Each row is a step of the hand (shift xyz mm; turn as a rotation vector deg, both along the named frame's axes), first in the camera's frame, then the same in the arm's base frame.
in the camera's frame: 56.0 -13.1 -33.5 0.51 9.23 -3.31
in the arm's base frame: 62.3 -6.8 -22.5 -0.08 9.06 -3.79
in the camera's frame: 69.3 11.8 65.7 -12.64 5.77 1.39
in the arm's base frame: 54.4 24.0 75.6 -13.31 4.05 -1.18
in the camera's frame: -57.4 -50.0 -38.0 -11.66 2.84 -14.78
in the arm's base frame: -42.9 -59.0 -43.8 -9.10 0.57 -16.71
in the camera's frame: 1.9 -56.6 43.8 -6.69 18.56 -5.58
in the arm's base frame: 1.2 -53.8 47.2 -7.88 17.21 -7.87
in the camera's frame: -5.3 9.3 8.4 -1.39 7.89 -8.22
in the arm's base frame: -7.8 8.9 6.7 -0.89 7.26 -8.85
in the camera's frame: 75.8 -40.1 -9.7 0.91 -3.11 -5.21
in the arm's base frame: 80.8 -29.8 6.1 2.21 -3.18 -4.76
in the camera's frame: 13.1 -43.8 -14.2 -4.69 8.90 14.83
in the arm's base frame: 20.8 -42.2 -8.8 -8.34 8.82 13.18
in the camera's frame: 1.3 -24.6 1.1 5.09 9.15 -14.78
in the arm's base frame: 4.2 -24.1 3.0 6.45 9.10 -14.27
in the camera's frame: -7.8 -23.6 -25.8 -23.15 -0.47 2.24
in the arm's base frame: 0.0 -25.6 -25.1 -22.93 -3.52 -1.72
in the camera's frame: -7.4 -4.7 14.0 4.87 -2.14 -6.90
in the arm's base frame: -9.1 -5.0 12.8 6.25 -1.76 -5.81
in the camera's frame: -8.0 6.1 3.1 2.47 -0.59 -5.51
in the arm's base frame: -9.1 5.1 1.3 3.47 -0.49 -4.95
